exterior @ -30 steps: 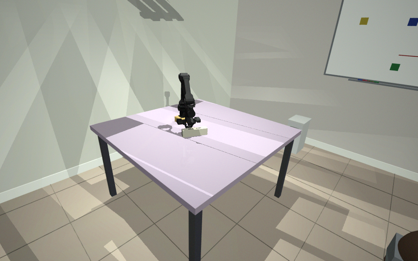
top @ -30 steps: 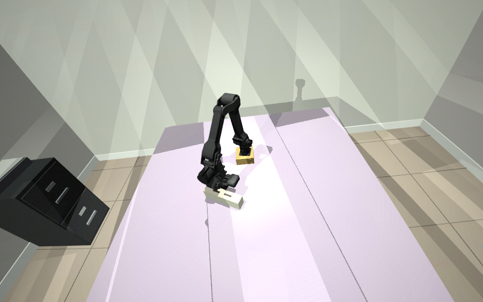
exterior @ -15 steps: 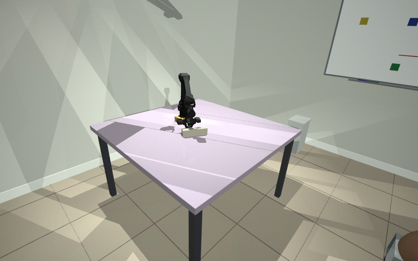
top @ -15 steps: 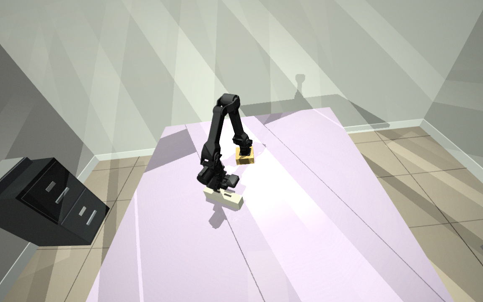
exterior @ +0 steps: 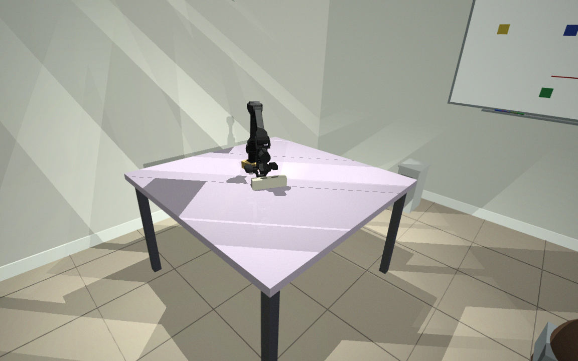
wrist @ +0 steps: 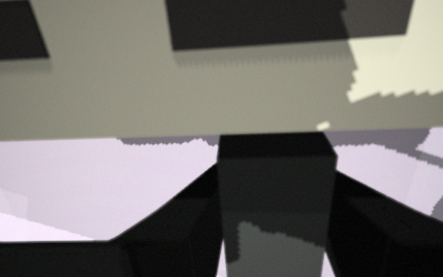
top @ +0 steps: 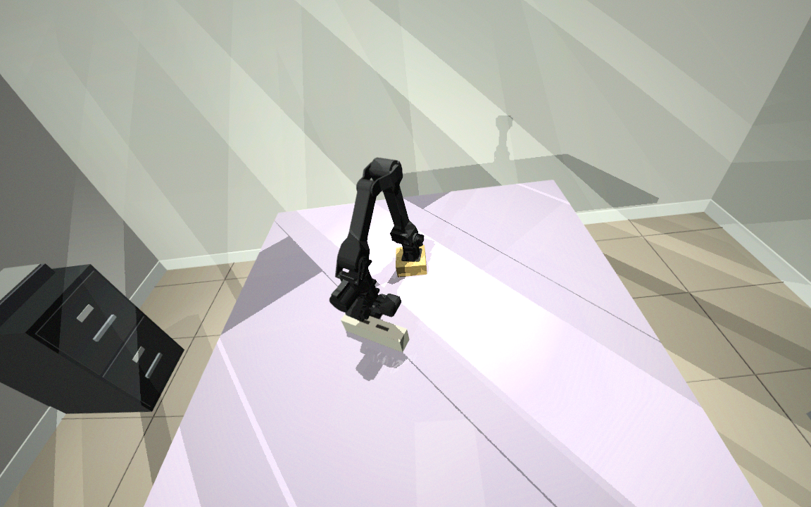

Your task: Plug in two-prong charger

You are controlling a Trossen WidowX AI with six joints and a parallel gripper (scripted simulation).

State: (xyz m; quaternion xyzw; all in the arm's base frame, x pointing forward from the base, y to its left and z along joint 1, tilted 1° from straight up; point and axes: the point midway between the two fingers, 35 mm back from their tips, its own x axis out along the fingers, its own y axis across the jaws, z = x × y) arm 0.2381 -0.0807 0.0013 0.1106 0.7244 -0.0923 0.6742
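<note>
The two-prong charger is 2 cm ahead of my gripper tip and 1 cm above it.
</note>
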